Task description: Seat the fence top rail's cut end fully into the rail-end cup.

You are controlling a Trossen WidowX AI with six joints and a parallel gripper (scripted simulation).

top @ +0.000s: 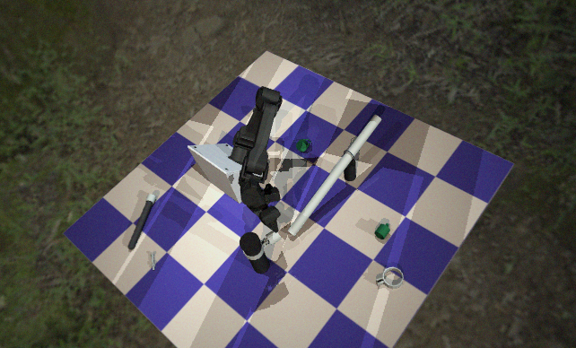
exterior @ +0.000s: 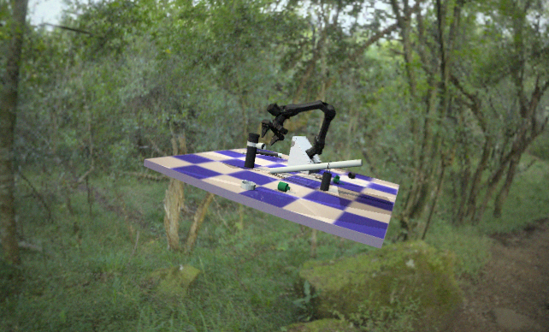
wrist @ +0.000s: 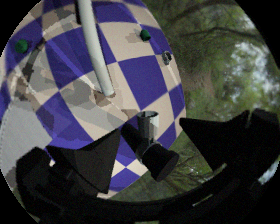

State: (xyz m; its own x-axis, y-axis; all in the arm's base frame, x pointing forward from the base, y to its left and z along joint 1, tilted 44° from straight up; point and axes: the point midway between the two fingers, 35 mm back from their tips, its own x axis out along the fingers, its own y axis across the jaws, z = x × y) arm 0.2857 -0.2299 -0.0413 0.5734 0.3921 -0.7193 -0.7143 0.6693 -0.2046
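Right now my gripper tip is 60 mm to the left of the brace band, 30 mm above it and 10 mm past it. Also, from my gripper tip: small bolt 400 mm behind, 280 mm to the right, 170 mm below; then loop cap 410 mm to the left, 70 mm below, 70 mm ahead.
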